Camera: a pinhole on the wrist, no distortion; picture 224 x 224 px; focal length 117.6 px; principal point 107.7 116.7 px. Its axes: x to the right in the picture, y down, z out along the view. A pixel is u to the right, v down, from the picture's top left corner.
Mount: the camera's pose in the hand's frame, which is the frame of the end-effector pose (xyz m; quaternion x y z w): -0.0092 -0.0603 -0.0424 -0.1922 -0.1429 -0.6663 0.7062
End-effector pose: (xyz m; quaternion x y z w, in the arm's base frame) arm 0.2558 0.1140 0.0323 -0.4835 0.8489 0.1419 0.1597
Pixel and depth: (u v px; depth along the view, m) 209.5 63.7 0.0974
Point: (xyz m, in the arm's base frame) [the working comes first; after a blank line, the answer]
In the camera's frame: 0.0843 -0.0439 0.0974

0.3668 0.1351 -0.0368
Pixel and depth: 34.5 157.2 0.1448
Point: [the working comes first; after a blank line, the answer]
In the camera's frame: -0.0901 0.0499 0.1448

0.1645 0.1410 -0.0139
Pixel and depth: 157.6 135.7 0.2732
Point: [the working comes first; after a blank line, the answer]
In the camera's frame: 0.1159 0.0441 0.2732

0.2917 0.1503 -0.2206
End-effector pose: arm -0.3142 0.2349 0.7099 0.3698 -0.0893 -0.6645 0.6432
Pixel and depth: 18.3 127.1 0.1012
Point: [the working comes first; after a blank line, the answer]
In the camera's frame: -0.0769 0.0089 0.1012

-0.2777 0.2225 0.7507
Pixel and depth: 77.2 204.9 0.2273
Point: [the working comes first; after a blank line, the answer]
In the camera's frame: -0.0590 0.1705 0.2273

-0.2871 0.0212 0.7917
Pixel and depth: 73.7 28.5 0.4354
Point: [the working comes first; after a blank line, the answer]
In the camera's frame: -0.1259 -0.3266 0.4354

-0.3464 0.3804 1.1945
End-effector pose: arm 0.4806 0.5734 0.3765 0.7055 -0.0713 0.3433 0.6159
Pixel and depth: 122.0 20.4 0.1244
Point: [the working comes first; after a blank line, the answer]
In the camera's frame: 0.0151 -0.1019 0.1244

0.4465 0.4688 0.3007
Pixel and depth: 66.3 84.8 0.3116
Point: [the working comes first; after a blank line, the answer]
In the camera's frame: -0.1097 -0.0845 0.3116

0.3994 0.3307 0.4728
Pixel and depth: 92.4 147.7 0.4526
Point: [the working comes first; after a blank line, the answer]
In the camera's frame: -0.0589 0.1193 0.4526

0.5986 0.2725 0.6176
